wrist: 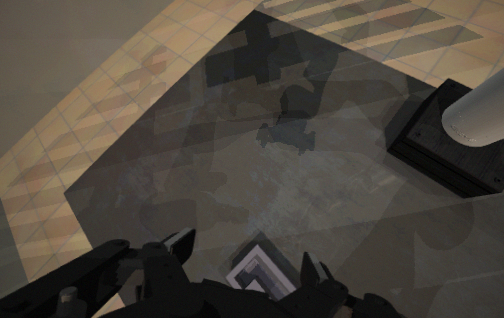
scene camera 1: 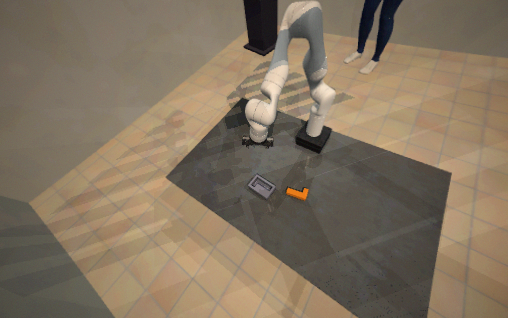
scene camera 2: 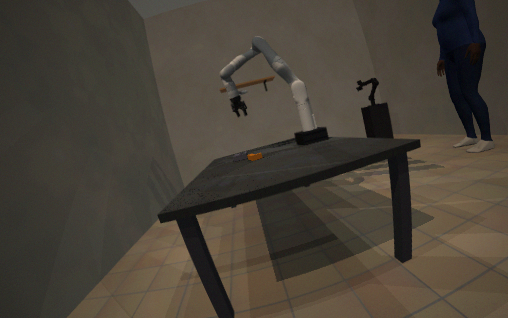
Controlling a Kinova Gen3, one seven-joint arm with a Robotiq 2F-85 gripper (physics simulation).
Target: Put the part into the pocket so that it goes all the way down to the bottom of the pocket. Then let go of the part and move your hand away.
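Frame: origin at the arm's base, x ahead, y left, z up, level; centimetres.
Where they show: gripper, between the fingertips: [wrist: 246, 252] [scene camera 1: 257, 147] [scene camera 2: 242, 116]; arm's base, origin of its link: [wrist: 469, 123] [scene camera 1: 313, 131] [scene camera 2: 309, 130].
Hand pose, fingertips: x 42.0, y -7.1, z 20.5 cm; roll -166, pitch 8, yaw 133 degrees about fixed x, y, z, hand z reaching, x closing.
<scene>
Things, the pixels of their top centre, and the offset from my fingertips. Level surfaces: height alone.
- orange L-shaped part, centre of its top: [scene camera 2: 253, 154] [scene camera 1: 297, 190] dx -4.4, dy +24.0, dz -25.4 cm
- block, centre of its top: [wrist: 266, 291] [scene camera 1: 261, 185] [scene camera 2: 240, 153] dx +7.1, dy +7.0, dz -24.8 cm
- dark table, height of its surface: dz -28.5 cm
The orange L-shaped part [scene camera 1: 296, 194] [scene camera 2: 255, 157] lies flat on the dark table, beside and apart from the grey block with the pocket. The block [scene camera 1: 259, 192] [wrist: 274, 266] has an L-shaped recess that opens upward, and no part sits in it. In the wrist view the block is partly hidden by the gripper's body, and the orange part does not show there. My gripper [scene camera 1: 258, 145] [scene camera 2: 242, 115] [wrist: 246, 252] is open and empty. It points down, high above the table, and is toward the back from the block in scene camera 1.
The dark table [scene camera 1: 375, 215] [scene camera 2: 235, 182] carries the arm's black base [scene camera 1: 313, 138] [scene camera 2: 311, 135] [wrist: 440, 145] at its back edge. A black pedestal [scene camera 1: 261, 25] [scene camera 2: 377, 121] and a standing person [scene camera 1: 377, 30] [scene camera 2: 462, 75] are beyond the table.
</scene>
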